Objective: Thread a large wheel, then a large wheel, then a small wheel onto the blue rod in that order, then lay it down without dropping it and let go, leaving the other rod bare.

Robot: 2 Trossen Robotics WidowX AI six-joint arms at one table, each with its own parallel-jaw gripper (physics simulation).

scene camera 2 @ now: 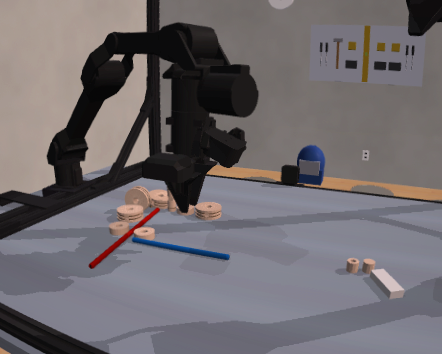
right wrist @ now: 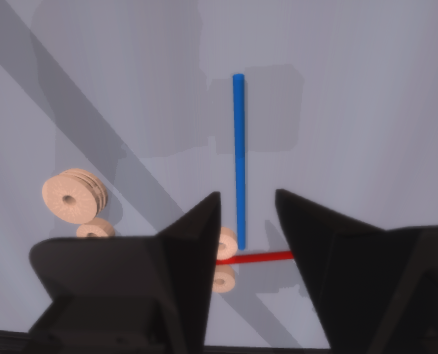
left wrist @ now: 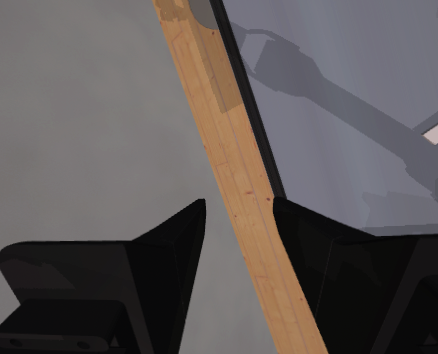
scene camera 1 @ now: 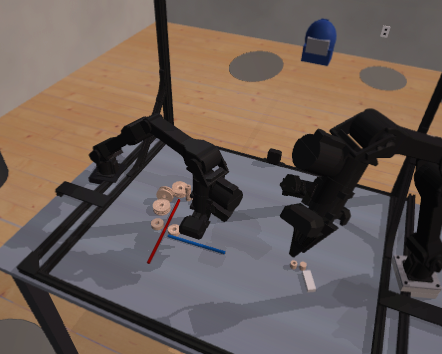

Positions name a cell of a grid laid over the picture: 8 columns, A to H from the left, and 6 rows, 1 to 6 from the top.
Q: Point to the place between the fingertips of the left gripper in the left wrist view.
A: At E4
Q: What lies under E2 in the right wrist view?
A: A blue rod.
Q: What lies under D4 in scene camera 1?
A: The right gripper.
